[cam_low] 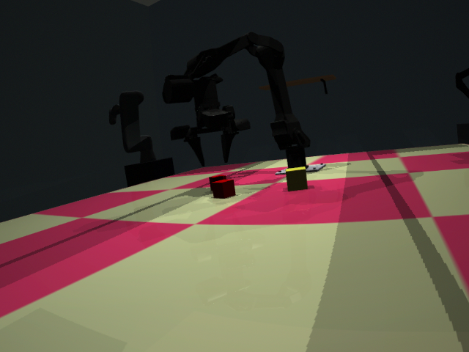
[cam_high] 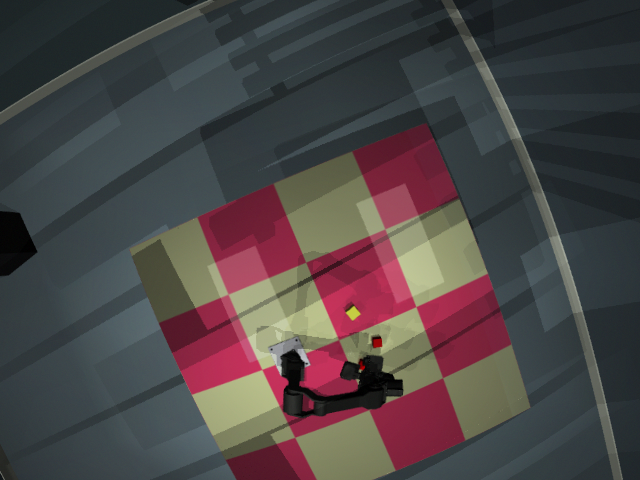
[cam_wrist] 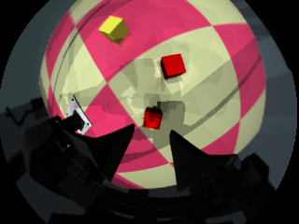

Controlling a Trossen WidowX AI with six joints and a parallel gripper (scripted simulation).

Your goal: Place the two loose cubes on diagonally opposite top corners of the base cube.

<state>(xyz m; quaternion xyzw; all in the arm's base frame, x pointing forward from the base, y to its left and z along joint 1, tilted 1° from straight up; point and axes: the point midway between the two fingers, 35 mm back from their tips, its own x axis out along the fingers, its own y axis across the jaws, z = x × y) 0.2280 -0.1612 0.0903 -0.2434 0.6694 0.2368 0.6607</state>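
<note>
The yellow base cube lies 20 cm to the left of my gripper tip, 7 cm ahead of it and 4 cm below it.
</note>
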